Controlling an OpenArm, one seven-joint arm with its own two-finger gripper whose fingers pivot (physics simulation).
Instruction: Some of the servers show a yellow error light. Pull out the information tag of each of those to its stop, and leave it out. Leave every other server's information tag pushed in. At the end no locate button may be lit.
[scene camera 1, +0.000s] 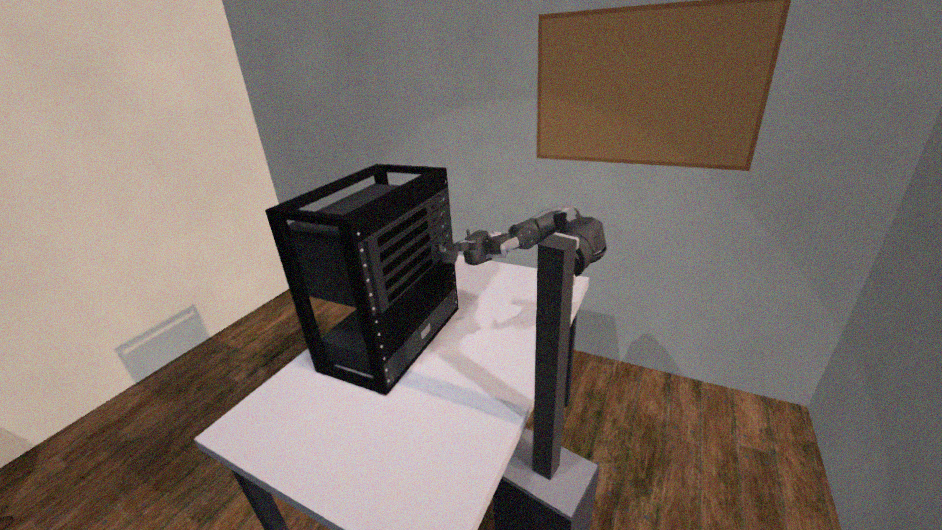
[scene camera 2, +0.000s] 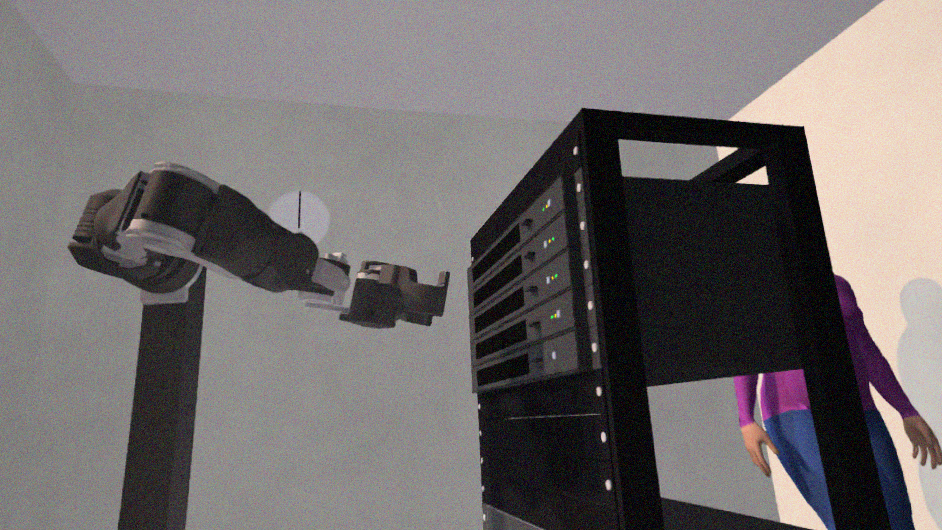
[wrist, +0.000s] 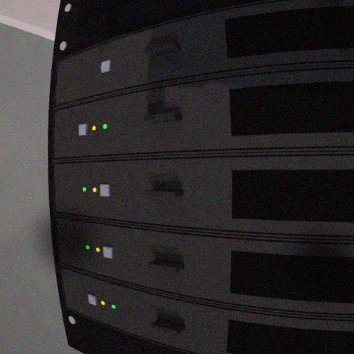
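The servers sit stacked in the rack. The wrist view shows them upside down. There, four servers (wrist: 132, 140) (wrist: 132, 205) (wrist: 132, 245) (wrist: 132, 295) each show one yellow light, one green light and a pale square locate button. The server at the wrist view's top (wrist: 125, 70), lowest in scene camera 2 (scene camera 2: 563, 362), shows a pale button and no light. The buttons look evenly pale grey. The dark information tags (wrist: 167, 187) (wrist: 169, 260) (wrist: 170, 321) (wrist: 164, 115) (wrist: 165, 45) all look pushed in. My gripper (scene camera 2: 438, 299) is open and empty, a short gap before the server fronts; its fingers do not show in the wrist view.
The black rack (scene camera 1: 365, 276) (scene camera 2: 619, 369) stands on the white table (scene camera 1: 355, 454). The arm's post (scene camera 1: 553, 355) (scene camera 2: 164, 395) stands by the table's edge. A person in a purple top (scene camera 2: 787, 392) is behind the rack. A cork board (scene camera 1: 658, 85) hangs on the wall.
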